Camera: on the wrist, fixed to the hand. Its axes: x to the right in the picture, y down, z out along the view.
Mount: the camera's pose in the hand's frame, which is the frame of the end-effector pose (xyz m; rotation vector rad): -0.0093 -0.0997 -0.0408 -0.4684 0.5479 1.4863
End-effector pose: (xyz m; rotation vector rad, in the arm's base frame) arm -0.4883 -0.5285 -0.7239 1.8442 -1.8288 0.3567
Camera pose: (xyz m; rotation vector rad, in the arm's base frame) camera -0.3839 -0.5032 -0.7120 -0.1796 -2.2112 0.7217
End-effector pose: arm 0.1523 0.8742 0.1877 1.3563 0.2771 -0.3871
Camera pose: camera 0.1027 0.8987 0.0948 0.8632 -0.2303 1.2254
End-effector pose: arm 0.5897 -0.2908 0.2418 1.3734 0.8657 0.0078
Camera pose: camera 0.5144 -0.2855 0.1644 1.2772 0.0565 1.6653
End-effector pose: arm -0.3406 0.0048 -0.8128 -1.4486 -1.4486 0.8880
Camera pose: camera -0.3398 -0.0148 -0.7065 -2.8666 0.0687 0.8034
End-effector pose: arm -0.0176 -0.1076 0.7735 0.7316 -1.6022 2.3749
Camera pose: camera 0.0196 -0.0295 0.8383 1.0817 1.8011 -1.4742
